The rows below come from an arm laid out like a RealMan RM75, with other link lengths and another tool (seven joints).
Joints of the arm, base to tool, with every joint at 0 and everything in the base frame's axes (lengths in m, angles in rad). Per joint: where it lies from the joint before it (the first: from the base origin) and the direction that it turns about. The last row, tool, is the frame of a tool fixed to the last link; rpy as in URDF.
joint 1: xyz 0 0 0.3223 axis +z
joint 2: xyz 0 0 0 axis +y
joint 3: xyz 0 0 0.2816 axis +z
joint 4: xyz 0 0 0 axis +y
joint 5: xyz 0 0 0.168 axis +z
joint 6: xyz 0 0 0 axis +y
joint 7: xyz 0 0 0.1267 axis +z
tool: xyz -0.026 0.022 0.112 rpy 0 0.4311 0.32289
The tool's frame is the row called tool.
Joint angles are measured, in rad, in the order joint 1, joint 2, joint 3, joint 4, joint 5, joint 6, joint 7. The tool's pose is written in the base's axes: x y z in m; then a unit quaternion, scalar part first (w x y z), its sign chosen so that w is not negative. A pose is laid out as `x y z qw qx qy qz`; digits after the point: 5 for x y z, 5 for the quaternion.
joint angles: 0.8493 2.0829 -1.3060 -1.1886 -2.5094 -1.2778 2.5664
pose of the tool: 0.11334 0.43740 -0.03076 0.14634 -0.85782 0.45525 -0.18834
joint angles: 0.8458 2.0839 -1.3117 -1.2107 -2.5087 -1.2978 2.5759
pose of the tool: 0.11121 0.43369 -0.03063 0.14324 -0.85882 0.45336 -0.19070
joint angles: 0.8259 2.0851 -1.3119 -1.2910 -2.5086 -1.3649 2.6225
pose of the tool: 0.10719 0.42445 -0.02472 0.13578 -0.85621 0.46093 -0.18979
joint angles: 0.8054 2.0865 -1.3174 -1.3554 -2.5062 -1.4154 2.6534
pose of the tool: 0.10559 0.41552 -0.02103 0.13033 -0.85494 0.46429 -0.19113
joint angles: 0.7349 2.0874 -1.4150 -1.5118 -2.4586 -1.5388 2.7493
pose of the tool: 0.10489 0.37234 -0.02879 0.09237 -0.85523 0.46125 -0.21748
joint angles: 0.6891 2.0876 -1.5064 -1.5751 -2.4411 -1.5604 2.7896
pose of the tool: 0.10895 0.34754 -0.03962 0.07723 -0.85716 0.45012 -0.23815
